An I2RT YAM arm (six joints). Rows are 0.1 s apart.
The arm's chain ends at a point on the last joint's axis. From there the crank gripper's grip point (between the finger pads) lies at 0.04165 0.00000 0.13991 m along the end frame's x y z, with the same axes.
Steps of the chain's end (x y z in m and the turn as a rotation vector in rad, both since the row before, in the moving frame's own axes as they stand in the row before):
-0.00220 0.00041 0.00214 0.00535 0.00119 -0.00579
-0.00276 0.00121 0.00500 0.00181 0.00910 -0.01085
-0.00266 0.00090 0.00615 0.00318 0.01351 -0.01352
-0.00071 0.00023 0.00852 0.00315 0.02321 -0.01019
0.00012 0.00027 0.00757 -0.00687 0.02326 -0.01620
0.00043 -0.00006 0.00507 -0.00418 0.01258 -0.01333
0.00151 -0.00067 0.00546 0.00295 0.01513 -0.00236
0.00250 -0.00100 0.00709 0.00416 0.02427 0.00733
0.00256 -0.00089 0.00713 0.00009 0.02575 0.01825
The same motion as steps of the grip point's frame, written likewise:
-0.00204 -0.00058 0.00209 0.00535 0.00119 -0.00579
-0.00149 0.00050 0.00461 0.00181 0.00910 -0.01085
-0.00078 -0.00012 0.00557 0.00318 0.01351 -0.01352
0.00252 -0.00065 0.00751 0.00315 0.02321 -0.01019
0.00336 0.00053 0.00656 -0.00687 0.02326 -0.01620
0.00219 -0.00004 0.00453 -0.00418 0.01258 -0.01333
0.00362 -0.00118 0.00481 0.00295 0.01513 -0.00236
0.00588 -0.00126 0.00604 0.00416 0.02427 0.00733
0.00614 -0.00011 0.00601 0.00009 0.02575 0.01825

